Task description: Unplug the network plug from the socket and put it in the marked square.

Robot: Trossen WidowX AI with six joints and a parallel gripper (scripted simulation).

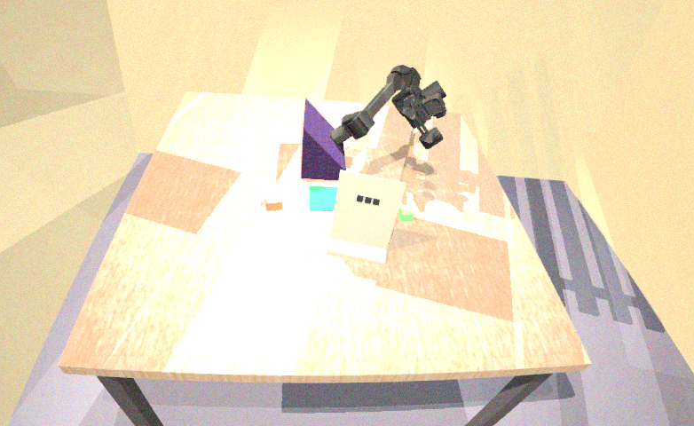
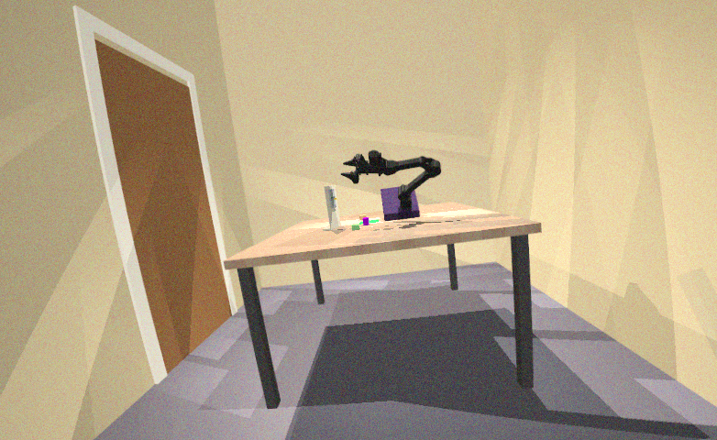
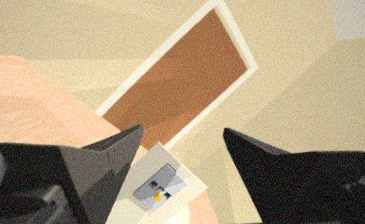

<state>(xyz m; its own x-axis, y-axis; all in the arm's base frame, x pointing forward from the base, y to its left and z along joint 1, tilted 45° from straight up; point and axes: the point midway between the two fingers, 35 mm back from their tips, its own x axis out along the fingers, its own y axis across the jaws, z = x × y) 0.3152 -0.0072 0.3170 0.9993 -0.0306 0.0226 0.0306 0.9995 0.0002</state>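
The network plug lies 16 cm below my gripper tip, 12 cm to the right of it and 10 cm ahead of it. From my gripper tip the other things lie so: magenta block 32 cm below, 11 cm to the right, 8 cm behind; white panel 23 cm below, 12 cm to the right, 12 cm ahead; green block 33 cm below, 4 cm behind, 3 cm to the left.
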